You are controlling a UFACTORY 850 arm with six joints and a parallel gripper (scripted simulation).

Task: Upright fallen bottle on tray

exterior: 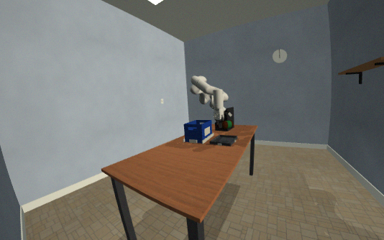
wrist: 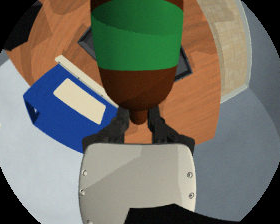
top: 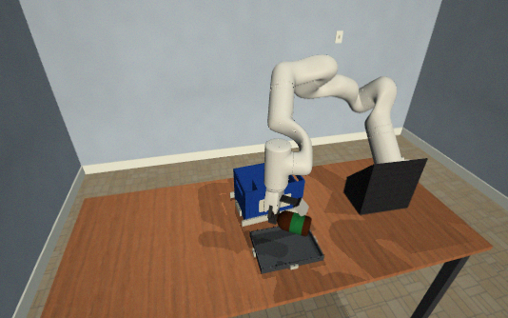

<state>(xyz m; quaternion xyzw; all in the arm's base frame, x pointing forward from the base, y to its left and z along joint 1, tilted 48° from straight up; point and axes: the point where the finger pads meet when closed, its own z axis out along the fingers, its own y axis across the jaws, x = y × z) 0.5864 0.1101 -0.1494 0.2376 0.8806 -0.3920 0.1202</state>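
Now: the bottle 50 mm behind my hand and 30 mm to the left of it. Round my hand: blue crate: 30 mm behind, 240 mm to the right, 70 mm below; tray: 50 mm behind, 30 mm to the left, 150 mm below.
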